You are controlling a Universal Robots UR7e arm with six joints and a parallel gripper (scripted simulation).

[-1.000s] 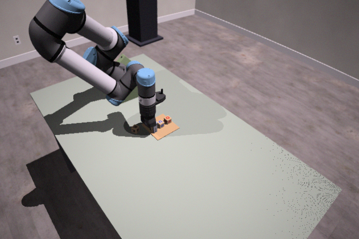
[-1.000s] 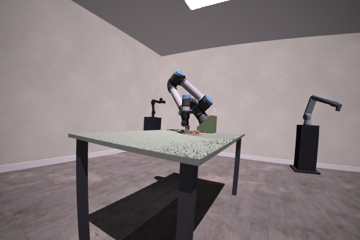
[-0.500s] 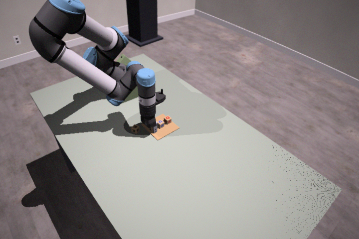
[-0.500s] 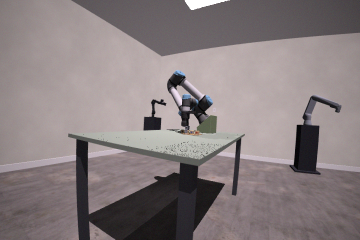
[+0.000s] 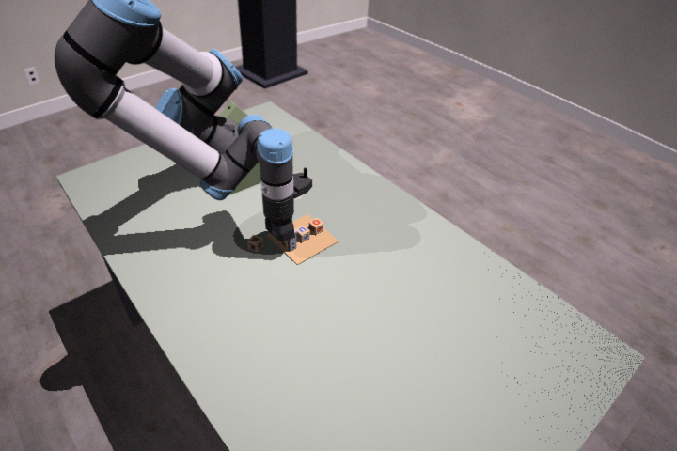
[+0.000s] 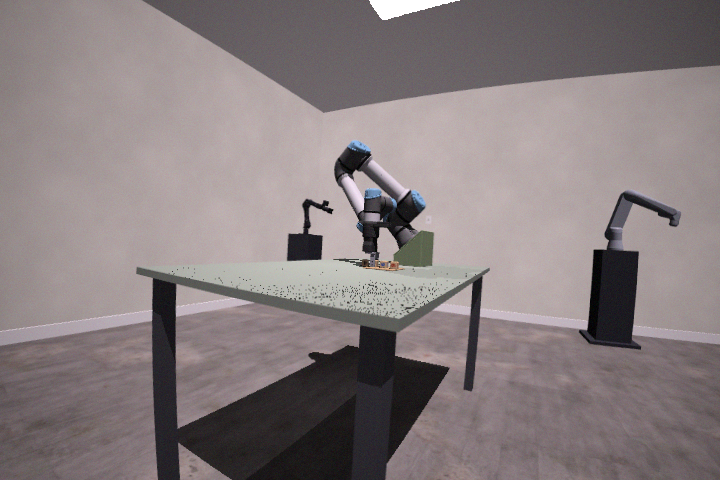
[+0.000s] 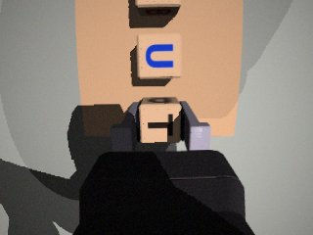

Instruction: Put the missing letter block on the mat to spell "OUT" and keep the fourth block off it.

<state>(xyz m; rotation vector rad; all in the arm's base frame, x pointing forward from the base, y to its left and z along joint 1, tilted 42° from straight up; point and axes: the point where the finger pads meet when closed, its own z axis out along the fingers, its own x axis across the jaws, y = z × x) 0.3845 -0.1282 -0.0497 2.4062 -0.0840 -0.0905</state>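
The orange mat is 50 mm to the left of my hand and 20 mm below it. The rest, counted from my hand: block: 50 mm behind, 70 mm to the right, 10 mm below.
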